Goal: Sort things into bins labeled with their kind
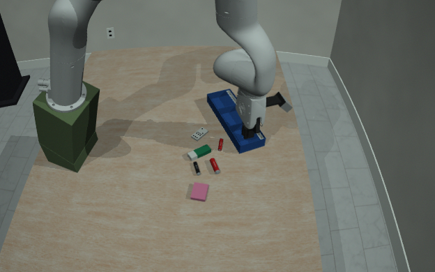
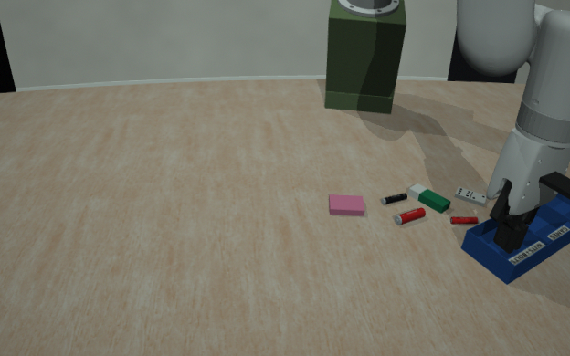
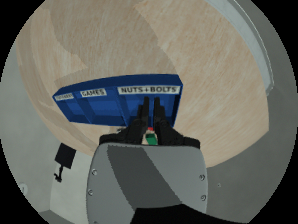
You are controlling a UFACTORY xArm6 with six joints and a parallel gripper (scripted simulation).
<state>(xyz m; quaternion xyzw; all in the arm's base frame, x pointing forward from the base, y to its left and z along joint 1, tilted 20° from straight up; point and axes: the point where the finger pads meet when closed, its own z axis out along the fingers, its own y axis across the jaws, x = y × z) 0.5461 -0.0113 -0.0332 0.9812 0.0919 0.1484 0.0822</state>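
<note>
Right now the blue bin is 80 mm to the left of my hand, 20 mm below it and 20 mm behind it. From my hand the other things lie so: thick red battery 110 mm behind, 90 mm to the right, 30 mm below; white domino 140 mm behind, 40 mm to the left, 40 mm below; thin red battery 80 mm behind, 40 mm below, 10 mm to the right.
</note>
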